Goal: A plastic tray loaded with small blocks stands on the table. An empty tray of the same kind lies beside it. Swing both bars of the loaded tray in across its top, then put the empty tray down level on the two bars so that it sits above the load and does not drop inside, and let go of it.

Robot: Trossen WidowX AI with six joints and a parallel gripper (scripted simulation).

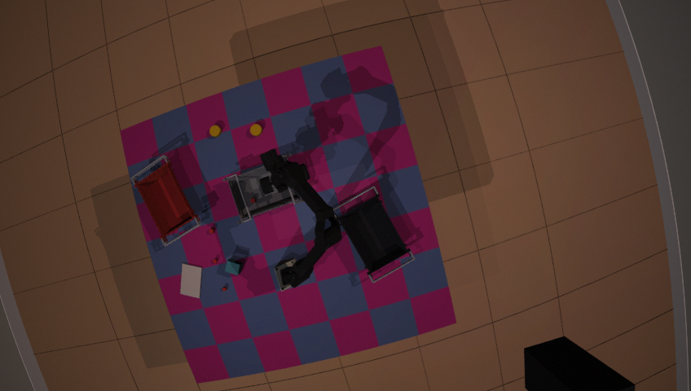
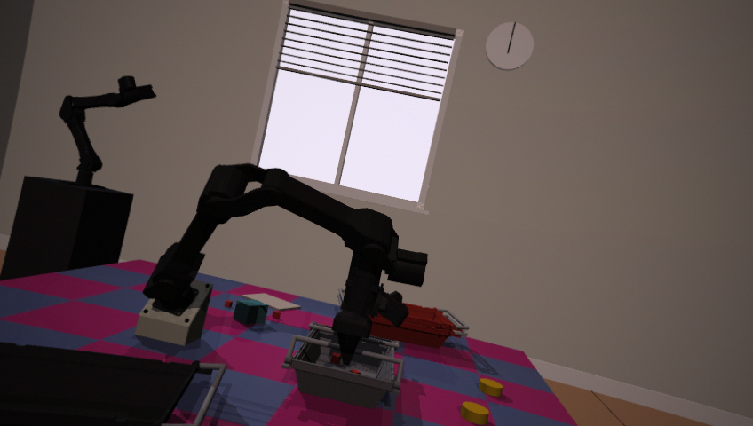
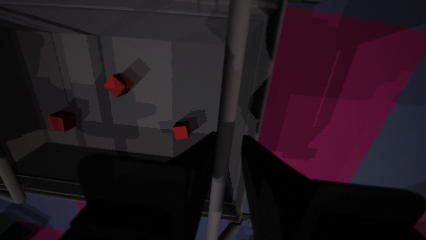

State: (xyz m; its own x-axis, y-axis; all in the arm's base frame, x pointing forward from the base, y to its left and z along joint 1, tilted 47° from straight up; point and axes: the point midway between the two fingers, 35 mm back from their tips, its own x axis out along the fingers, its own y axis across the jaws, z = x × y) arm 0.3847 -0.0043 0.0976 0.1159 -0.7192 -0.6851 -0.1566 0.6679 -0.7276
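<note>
My gripper tip is 280 mm past the dark tray, 300 mm to the left of it and 20 mm above it. Round my gripper tip: teal cube (330 mm behind, 320 mm to the left, 40 mm below); then white plate (370 mm behind, 550 mm to the left, 60 mm below).
</note>
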